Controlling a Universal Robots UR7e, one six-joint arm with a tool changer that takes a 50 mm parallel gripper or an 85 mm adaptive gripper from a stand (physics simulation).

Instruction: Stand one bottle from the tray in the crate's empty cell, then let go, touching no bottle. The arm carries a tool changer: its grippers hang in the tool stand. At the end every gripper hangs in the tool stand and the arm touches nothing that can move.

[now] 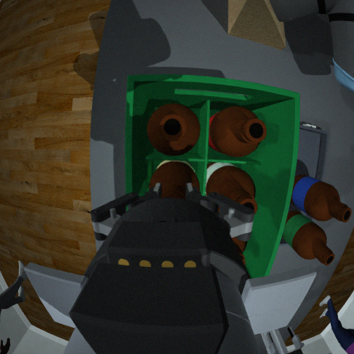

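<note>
The green crate (pixel 295 130) stands on the grey table, with dividers between its cells. Brown bottles (pixel 173 135) (pixel 235 131) stand in its two far cells. A bottle with a white label (pixel 225 175) stands nearer, on the right, and part of another brown bottle shows behind the gripper. My gripper (pixel 173 190) is shut on the neck of a brown bottle with a cream label (pixel 174 175), at the left cell nearer than the far row. Its base and mouth are hidden. On the right, the blue-label bottle (pixel 320 199) and green-label bottle (pixel 307 237) lie by the tray (pixel 323 150).
A tan wedge-shaped block (pixel 256 25) stands beyond the crate. A grey rounded body with a light blue rim (pixel 344 75) is at the far right. Light grey panels (pixel 55 295) (pixel 280 300) show on both sides of the gripper. Wooden floor (pixel 45 125) lies left of the table.
</note>
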